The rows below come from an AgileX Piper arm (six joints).
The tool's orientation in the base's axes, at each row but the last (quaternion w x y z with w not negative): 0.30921, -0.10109, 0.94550, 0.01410; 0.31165, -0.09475, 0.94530, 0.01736; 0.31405, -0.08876, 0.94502, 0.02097; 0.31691, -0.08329, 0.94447, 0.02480; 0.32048, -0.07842, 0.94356, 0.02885; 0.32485, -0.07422, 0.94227, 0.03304; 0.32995, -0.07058, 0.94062, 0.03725; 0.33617, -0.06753, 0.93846, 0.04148; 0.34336, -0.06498, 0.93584, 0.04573; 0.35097, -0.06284, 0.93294, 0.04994; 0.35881, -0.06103, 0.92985, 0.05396
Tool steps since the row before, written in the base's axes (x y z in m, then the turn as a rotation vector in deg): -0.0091, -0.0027, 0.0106, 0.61, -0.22, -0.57; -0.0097, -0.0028, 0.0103, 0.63, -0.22, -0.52; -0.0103, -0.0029, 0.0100, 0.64, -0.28, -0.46; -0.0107, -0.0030, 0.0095, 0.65, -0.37, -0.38; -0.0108, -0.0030, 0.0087, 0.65, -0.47, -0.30; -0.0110, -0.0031, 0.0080, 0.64, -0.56, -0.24; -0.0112, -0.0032, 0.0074, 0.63, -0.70, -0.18; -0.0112, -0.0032, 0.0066, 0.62, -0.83, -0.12; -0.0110, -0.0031, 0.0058, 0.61, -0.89, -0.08; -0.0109, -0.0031, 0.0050, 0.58, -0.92, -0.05; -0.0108, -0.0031, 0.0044, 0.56, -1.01, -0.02
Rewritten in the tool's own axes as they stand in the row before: 0.0014, -0.0012, -0.0141, -0.11, -0.32, 0.80; 0.0020, -0.0012, -0.0142, -0.15, -0.32, 0.77; 0.0026, -0.0011, -0.0144, -0.19, -0.38, 0.72; 0.0031, -0.0012, -0.0142, -0.23, -0.47, 0.65; 0.0035, -0.0011, -0.0137, -0.26, -0.57, 0.58; 0.0040, -0.0012, -0.0133, -0.28, -0.66, 0.52; 0.0044, -0.0012, -0.0130, -0.30, -0.79, 0.45; 0.0047, -0.0012, -0.0125, -0.32, -0.92, 0.38; 0.0048, -0.0011, -0.0118, -0.33, -0.98, 0.33; 0.0051, -0.0012, -0.0112, -0.32, -1.00, 0.29; 0.0052, -0.0012, -0.0108, -0.32, -1.08, 0.24
